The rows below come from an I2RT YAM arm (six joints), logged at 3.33 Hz.
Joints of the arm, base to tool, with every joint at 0 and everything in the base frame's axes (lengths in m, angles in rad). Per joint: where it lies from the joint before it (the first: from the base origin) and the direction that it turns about. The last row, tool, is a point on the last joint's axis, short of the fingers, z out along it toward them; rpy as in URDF.
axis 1: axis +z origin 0 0 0.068
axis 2: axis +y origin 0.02 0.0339 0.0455
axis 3: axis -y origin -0.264 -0.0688 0
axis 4: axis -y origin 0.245 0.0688 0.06
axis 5: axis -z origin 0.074 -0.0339 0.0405
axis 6: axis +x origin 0.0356 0 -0.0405
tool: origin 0 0 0 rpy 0 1.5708 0
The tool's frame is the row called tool.
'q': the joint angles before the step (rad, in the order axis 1, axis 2, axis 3, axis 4, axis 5, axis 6). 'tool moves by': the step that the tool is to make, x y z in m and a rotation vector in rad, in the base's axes. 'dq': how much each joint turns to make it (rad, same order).
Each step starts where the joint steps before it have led.
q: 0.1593, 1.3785, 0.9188, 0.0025, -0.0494, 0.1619
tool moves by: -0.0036, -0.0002, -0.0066, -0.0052, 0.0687, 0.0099
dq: -0.0001, -0.0001, 0.0000, -0.0687, -0.0115, 0.0003
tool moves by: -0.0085, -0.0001, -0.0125, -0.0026, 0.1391, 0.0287
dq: 0.0001, 0.0005, 0.0001, -0.1374, -0.0346, 0.0001
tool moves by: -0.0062, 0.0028, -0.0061, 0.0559, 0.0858, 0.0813
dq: 0.0000, 0.0005, -0.0001, -0.0753, -0.1065, 0.0001
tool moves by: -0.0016, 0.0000, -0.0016, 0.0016, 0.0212, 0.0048
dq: 0.0001, -0.0001, 0.0000, -0.0206, -0.0068, 0.0004
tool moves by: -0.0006, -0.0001, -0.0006, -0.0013, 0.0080, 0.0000
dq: 0.0000, 0.0000, 0.0001, -0.0083, 0.0000, 0.0000
